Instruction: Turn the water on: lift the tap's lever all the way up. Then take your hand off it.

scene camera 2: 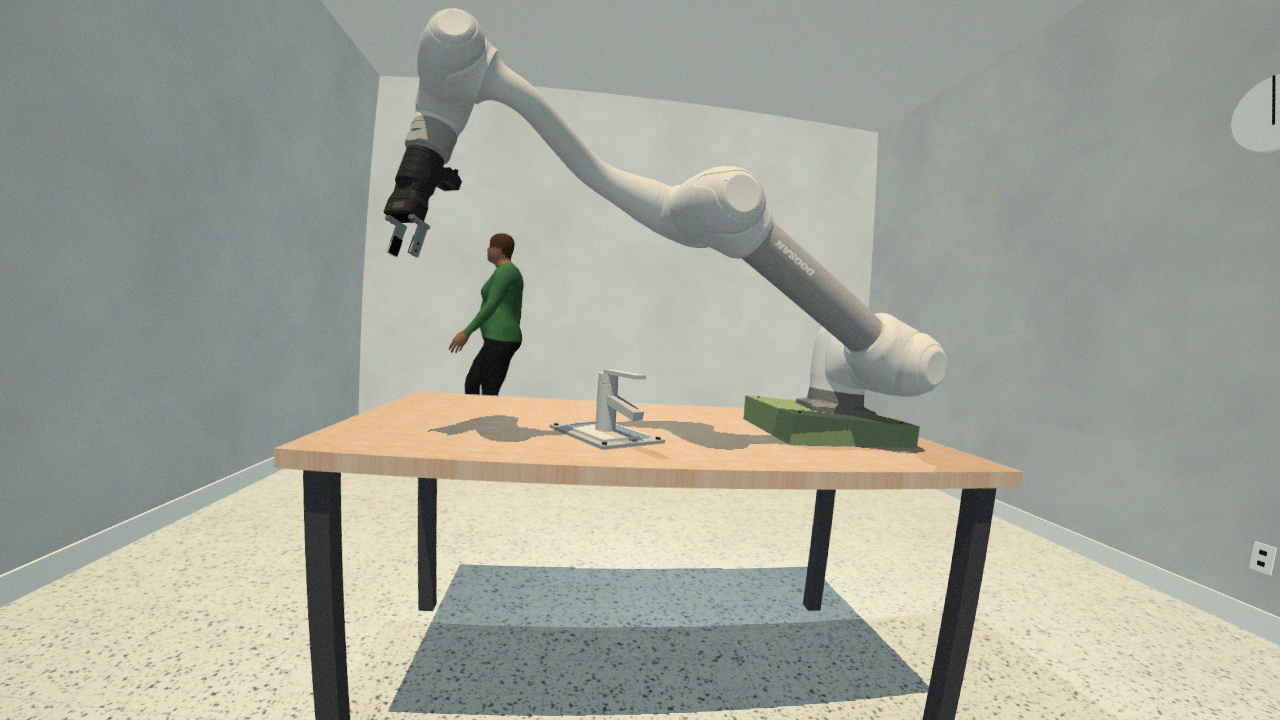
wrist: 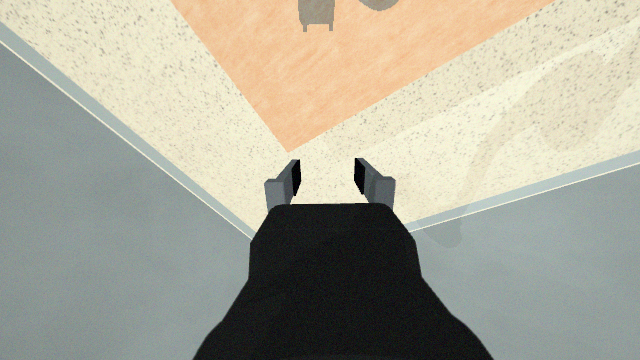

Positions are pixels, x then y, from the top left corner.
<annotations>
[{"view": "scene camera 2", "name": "my gripper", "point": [402,254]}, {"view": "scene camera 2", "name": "base plate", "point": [562,428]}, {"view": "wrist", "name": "my gripper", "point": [327,169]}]
</annotations>
